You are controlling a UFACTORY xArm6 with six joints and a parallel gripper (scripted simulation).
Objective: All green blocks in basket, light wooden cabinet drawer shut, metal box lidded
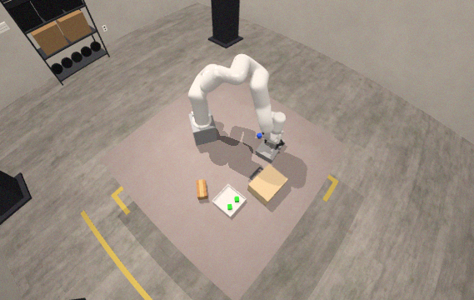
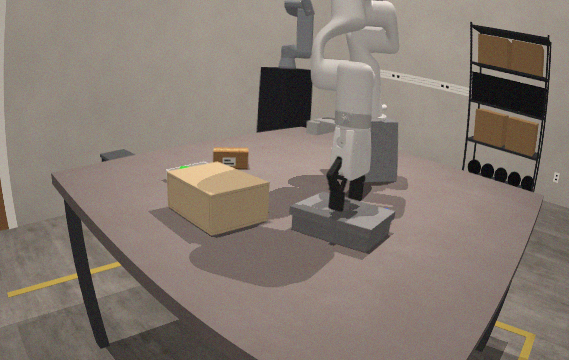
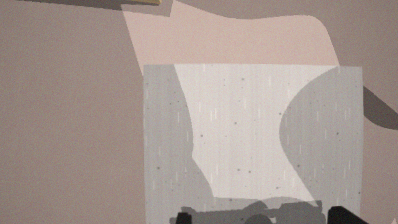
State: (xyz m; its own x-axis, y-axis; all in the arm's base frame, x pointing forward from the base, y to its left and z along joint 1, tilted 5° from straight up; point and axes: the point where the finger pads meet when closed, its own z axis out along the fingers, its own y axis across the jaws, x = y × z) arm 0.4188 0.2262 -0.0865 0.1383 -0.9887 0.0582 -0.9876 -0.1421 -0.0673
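My gripper is now 30 mm above the grey metal lid. The rest, counted from my hand: metal box (50 mm below); light wooden cabinet (150 mm ahead, 240 mm to the right, 30 mm below); blue block (120 mm behind, 40 mm to the left, 60 mm below).
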